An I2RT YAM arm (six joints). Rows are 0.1 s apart.
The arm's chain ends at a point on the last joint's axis. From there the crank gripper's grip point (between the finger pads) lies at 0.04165 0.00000 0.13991 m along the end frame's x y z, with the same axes.
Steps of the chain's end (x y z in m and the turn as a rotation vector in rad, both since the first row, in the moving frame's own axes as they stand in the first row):
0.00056 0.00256 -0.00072 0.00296 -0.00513 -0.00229
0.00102 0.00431 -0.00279 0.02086 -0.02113 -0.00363
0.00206 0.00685 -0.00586 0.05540 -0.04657 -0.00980
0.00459 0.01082 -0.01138 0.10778 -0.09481 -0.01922
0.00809 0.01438 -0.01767 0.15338 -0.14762 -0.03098
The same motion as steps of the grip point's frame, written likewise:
-0.00016 0.00205 -0.00051 0.00296 -0.00513 -0.00229
-0.00195 0.00124 -0.00197 0.02086 -0.02113 -0.00363
-0.00453 -0.00132 -0.00430 0.05540 -0.04657 -0.00980
-0.00897 -0.00509 -0.00893 0.10778 -0.09481 -0.01922
-0.01321 -0.00835 -0.01483 0.15338 -0.14762 -0.03098

